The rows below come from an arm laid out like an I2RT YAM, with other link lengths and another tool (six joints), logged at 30 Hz.
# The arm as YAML. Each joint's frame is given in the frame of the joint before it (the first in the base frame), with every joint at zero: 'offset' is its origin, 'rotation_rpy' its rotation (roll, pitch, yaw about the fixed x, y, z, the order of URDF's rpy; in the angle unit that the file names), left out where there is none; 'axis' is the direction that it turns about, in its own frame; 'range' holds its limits. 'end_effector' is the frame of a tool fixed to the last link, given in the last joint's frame.
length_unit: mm
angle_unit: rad
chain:
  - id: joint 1
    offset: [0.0, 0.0, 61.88]
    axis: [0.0, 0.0, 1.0]
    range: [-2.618, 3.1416]
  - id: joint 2
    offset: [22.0, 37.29, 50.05]
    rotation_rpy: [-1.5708, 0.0, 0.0]
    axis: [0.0, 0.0, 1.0]
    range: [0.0, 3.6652]
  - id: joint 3
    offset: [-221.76, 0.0, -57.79]
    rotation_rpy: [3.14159, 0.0, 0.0]
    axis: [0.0, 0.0, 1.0]
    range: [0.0, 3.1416]
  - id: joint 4
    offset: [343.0, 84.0, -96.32]
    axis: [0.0, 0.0, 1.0]
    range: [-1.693, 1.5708]
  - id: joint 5
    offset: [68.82, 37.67, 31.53]
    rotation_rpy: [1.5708, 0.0, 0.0]
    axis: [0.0, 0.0, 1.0]
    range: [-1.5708, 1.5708]
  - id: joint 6
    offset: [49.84, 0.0, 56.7]
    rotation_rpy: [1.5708, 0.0, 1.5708]
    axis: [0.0, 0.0, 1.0]
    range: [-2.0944, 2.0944]
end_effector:
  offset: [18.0, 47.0, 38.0]
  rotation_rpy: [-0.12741, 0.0, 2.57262]
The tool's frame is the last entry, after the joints.
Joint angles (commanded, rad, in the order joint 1, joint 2, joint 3, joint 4, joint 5, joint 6), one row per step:
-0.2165 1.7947 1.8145 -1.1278 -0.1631 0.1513
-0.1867 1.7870 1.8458 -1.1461 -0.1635 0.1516
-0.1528 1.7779 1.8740 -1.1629 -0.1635 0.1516
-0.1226 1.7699 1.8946 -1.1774 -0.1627 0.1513
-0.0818 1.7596 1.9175 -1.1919 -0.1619 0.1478
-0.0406 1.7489 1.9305 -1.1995 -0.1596 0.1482
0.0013 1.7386 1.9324 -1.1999 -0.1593 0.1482
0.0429 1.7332 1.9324 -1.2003 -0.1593 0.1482
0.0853 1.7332 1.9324 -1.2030 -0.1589 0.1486
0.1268 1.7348 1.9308 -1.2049 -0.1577 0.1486
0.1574 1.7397 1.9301 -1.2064 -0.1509 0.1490
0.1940 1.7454 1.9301 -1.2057 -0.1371 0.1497
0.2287 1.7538 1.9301 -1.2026 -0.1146 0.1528
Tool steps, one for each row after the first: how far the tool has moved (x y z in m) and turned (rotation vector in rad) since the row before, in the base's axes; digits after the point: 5 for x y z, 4 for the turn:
-0.00077 0.01300 0.01384 -0.0037 -0.0203 0.0297
-0.00176 0.01469 0.01323 -0.0035 -0.0202 0.0339
-0.00249 0.01294 0.01009 -0.0028 -0.0139 0.0301
-0.00360 0.01705 0.01169 -0.0044 -0.0189 0.0434
-0.00387 0.01696 0.00848 -0.0027 -0.0159 0.0397
-0.00369 0.01710 0.00461 -0.0005 -0.0118 0.0417
-0.00349 0.01679 0.00206 0.0001 -0.0050 0.0416
-0.00357 0.01695 -0.00007 -0.0003 0.0027 0.0419
-0.00375 0.01637 -0.00122 -0.0015 0.0050 0.0409
-0.00240 0.01158 -0.00217 -0.0065 0.0063 0.0267
-0.00284 0.01337 -0.00219 -0.0121 0.0030 0.0288
-0.00203 0.01214 -0.00317 -0.0184 0.0019 0.0204

